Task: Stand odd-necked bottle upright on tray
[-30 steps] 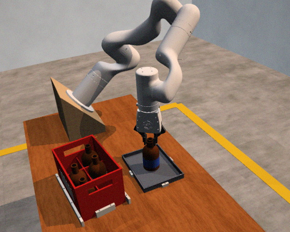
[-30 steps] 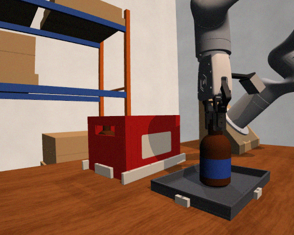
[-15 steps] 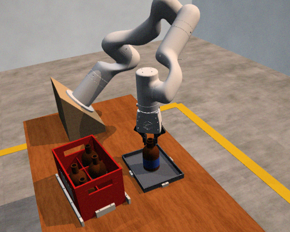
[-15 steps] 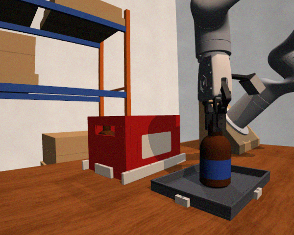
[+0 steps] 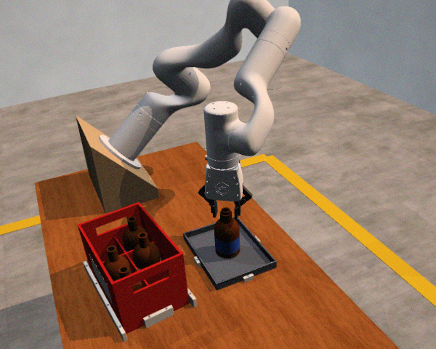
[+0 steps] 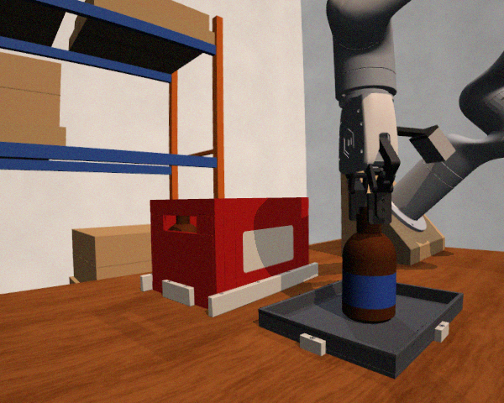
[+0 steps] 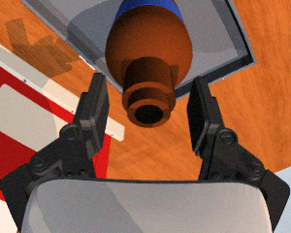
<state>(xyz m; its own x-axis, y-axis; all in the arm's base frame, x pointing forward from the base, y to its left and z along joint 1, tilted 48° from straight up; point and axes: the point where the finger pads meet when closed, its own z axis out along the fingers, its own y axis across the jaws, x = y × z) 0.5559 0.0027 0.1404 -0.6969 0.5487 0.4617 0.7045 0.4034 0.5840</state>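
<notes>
Now: hand 140 mm above the dark grey tray. From my hand the other things lie so: red crate 30 mm behind, 290 mm to the right, 70 mm below; then brown bottle 60 mm ahead, 330 mm to the right, 70 mm below.
</notes>
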